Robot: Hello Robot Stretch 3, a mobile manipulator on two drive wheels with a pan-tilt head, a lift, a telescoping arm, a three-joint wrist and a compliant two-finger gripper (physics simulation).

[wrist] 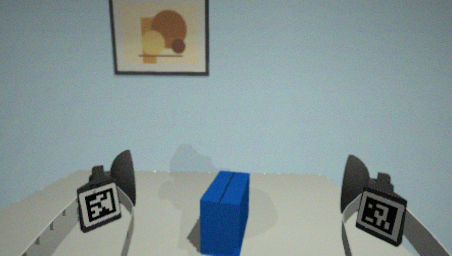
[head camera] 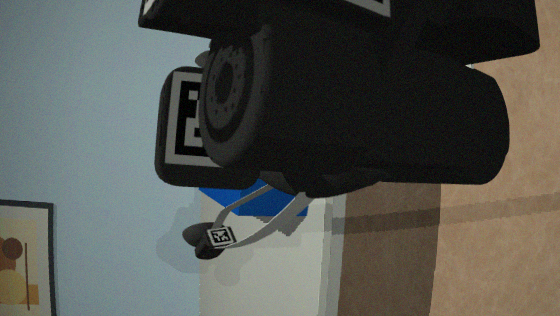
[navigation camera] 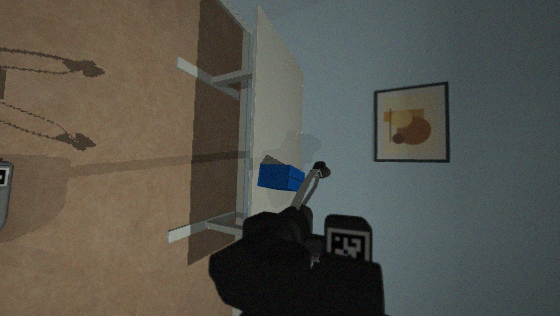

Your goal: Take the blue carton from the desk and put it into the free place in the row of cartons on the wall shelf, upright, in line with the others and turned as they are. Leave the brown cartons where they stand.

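Places are measured from the robot's base along level axes (x ahead, y left, z up), in metres.
Where they show: gripper, fingertip midpoint: [wrist: 236, 172] [navigation camera: 321, 208].
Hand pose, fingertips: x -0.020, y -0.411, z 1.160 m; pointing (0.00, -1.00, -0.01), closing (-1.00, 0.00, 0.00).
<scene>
After its pixels a point has its place.
The blue carton [head camera: 257, 206] {z 0.855, x 0.067, y -0.856 m} [navigation camera: 275, 176] {z 0.824, x 0.025, y -0.849 m} [wrist: 220, 227] {z 0.820, x 0.025, y -0.849 m} stands on the pale desk [head camera: 270, 290] {z 0.721, x 0.312, y -1.004 m} [navigation camera: 277, 90] {z 0.720, x 0.578, y -1.032 m} [wrist: 305, 215] {z 0.721, x -0.302, y -1.102 m}. In the wrist view it is low and near the middle, a little left of centre between the fingers, turned slightly, with a dark line along its top; its lower end is cut off. In the head view the arm and fingers hide part of it. My gripper [head camera: 201, 241] [navigation camera: 321, 170] [wrist: 236, 172] {z 1.160, x -0.020, y -0.411 m} is open, with its fingers wide apart and nothing between the tips. The fingertips are higher than the carton. The wall shelf and the brown cartons do not show.
A blue wall [head camera: 100, 125] {z 1.135, x -0.142, y -1.586 m} [navigation camera: 490, 210] {z 1.946, x -0.140, y -1.586 m} [wrist: 300, 90] {z 1.222, x -0.381, y -1.593 m} stands behind the desk. A framed picture [head camera: 20, 260] {z 1.431, x 0.364, y -1.549 m} [navigation camera: 412, 122] {z 1.545, x 0.434, y -1.548 m} [wrist: 160, 35] {z 1.518, x 0.422, y -1.548 m} hangs on it. Desk legs [navigation camera: 192, 70] reach down to the brown floor [head camera: 500, 250] {z 0.001, x 0.214, y -0.701 m} [navigation camera: 125, 210] {z 0.000, x -0.208, y -0.582 m}.
</scene>
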